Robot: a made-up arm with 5 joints. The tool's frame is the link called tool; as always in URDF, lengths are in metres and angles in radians. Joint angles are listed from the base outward. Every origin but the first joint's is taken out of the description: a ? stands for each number. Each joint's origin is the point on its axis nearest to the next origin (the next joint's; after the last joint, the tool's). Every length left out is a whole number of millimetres.
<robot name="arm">
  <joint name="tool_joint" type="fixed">
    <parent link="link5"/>
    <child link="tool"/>
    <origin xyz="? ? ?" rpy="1.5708 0 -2.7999"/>
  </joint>
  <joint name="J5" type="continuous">
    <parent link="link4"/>
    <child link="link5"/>
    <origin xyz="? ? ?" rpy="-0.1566 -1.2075 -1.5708"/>
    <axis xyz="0 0 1"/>
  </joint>
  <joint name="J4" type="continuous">
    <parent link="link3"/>
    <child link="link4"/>
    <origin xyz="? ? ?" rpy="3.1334 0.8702 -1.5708"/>
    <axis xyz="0 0 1"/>
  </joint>
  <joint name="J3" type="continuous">
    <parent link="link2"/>
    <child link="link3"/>
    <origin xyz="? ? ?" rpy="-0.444 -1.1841 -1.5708"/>
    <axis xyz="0 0 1"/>
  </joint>
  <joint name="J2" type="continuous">
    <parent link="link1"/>
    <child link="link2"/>
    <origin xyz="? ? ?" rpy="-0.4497 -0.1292 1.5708"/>
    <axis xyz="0 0 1"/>
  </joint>
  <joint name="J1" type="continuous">
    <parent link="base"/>
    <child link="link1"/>
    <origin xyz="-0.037 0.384 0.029" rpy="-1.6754 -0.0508 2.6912"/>
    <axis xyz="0 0 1"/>
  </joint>
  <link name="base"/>
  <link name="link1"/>
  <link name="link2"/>
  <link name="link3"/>
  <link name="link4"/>
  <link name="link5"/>
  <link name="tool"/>
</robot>
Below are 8 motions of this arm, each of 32 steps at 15 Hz.
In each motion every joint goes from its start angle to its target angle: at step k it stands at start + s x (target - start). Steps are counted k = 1, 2, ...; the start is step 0. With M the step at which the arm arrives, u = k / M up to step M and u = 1 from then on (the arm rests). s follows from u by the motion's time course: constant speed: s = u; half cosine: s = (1 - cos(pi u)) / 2; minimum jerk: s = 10 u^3 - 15 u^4 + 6 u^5.
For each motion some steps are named. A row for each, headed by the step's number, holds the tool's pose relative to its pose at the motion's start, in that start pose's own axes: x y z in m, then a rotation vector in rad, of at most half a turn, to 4 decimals.
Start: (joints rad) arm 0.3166 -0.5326 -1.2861 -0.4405 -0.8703
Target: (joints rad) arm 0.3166 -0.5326 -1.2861 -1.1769 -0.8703
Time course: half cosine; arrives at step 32
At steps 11, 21, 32:
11: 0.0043 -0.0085 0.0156 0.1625 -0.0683 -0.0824
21: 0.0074 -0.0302 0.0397 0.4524 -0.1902 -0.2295
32: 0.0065 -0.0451 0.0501 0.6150 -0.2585 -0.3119

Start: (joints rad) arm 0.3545 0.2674 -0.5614 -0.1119 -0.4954
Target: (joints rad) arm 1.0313 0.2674 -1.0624 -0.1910 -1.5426
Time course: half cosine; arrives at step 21
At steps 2, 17, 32:
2: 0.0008 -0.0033 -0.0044 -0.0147 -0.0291 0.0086
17: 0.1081 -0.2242 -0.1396 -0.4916 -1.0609 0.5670
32: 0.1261 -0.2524 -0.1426 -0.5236 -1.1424 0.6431

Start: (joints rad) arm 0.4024 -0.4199 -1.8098 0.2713 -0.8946
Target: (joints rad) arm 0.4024 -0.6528 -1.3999 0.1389 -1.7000
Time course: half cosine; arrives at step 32
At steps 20, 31, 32:
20: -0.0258 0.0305 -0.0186 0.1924 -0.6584 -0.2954
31: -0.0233 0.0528 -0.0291 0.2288 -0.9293 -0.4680
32: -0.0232 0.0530 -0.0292 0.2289 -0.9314 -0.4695

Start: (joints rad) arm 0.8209 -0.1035 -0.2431 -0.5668 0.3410
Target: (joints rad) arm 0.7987 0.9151 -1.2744 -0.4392 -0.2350
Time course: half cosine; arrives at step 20
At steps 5, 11, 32:
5: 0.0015 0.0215 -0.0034 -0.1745 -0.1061 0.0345
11: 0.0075 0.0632 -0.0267 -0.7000 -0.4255 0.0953
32: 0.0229 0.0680 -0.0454 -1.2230 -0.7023 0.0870

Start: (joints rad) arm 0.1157 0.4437 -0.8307 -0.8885 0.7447
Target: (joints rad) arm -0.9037 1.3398 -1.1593 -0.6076 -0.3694
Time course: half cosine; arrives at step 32
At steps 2, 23, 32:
2: -0.0015 0.0030 -0.0012 -0.0002 -0.0097 -0.0003
23: -0.1521 0.2159 -0.0445 -0.0094 -0.8020 -0.1251
32: -0.1850 0.2475 -0.0376 -0.0286 -0.9606 -0.1782

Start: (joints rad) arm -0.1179 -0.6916 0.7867 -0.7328 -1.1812
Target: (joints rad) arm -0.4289 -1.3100 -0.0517 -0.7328 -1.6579
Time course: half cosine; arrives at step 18
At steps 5, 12, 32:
5: -0.0141 0.0021 0.0254 -0.1236 0.1201 0.0845
12: -0.0457 0.0183 0.1260 -0.4050 0.5917 0.2905
32: -0.0473 0.0352 0.1763 -0.4760 0.8298 0.3314

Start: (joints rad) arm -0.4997 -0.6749 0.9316 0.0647 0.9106
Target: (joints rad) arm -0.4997 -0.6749 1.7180 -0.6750 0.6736
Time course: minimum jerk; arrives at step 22
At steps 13, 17, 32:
13: -0.0905 -0.1301 -0.0436 0.6090 -0.5674 0.5578
17: -0.1001 -0.1736 -0.0933 0.8498 -0.8190 0.7259
32: -0.0998 -0.1847 -0.1121 0.9278 -0.9037 0.7746

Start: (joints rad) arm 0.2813 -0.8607 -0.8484 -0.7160 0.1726
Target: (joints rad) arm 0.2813 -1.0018 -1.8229 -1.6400 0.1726
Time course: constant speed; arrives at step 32
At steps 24, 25, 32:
24: 0.0467 -0.0039 0.0090 0.2811 0.4940 0.3823
25: 0.0500 -0.0042 0.0084 0.2968 0.5172 0.3913
32: 0.0745 -0.0058 -0.0001 0.4118 0.6826 0.4353

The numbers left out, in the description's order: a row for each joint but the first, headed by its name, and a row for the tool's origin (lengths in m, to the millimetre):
tool: 0.022 0.11 0
J5: -0.001 0.121 0
J4: 0.041 -0.034 0
J3: 0.146 0.105 0
J2: -0.039 0.29 0

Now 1 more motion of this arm.
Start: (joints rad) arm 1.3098 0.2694 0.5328 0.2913 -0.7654
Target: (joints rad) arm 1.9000 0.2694 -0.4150 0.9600 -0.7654
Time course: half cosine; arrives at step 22
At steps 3, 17, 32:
3: 0.0046 0.0006 -0.0107 -0.0395 -0.0102 0.0559
17: 0.1496 -0.0401 -0.1861 -1.0407 -0.3709 0.8408
32: 0.1842 -0.0525 -0.2019 -1.2243 -0.4420 0.9071

